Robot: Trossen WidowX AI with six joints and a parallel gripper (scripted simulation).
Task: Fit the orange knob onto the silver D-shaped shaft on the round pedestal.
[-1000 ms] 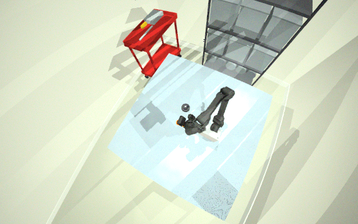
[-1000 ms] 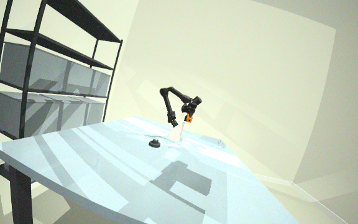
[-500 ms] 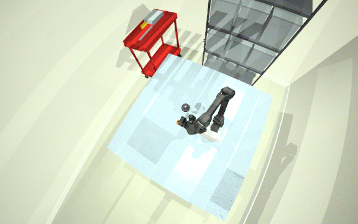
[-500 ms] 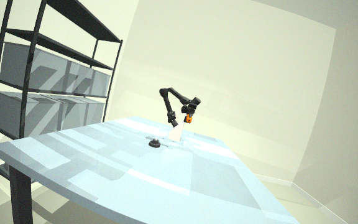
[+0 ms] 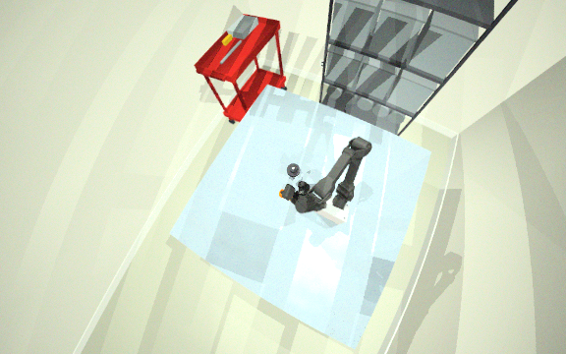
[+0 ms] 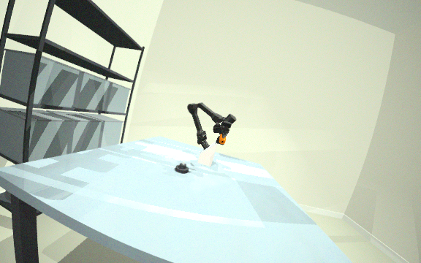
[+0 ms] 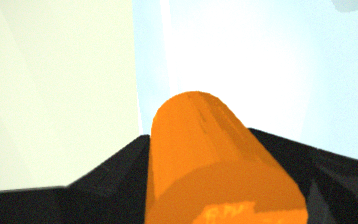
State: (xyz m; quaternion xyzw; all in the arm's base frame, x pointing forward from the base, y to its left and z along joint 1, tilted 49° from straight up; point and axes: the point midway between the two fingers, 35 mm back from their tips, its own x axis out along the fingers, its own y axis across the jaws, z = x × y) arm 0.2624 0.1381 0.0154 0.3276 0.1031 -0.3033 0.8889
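Right now the orange knob is 30 mm behind my gripper tip and 20 mm above it. Round my gripper tip: dark round pedestal (210 mm below, 200 mm to the right, 40 mm ahead).
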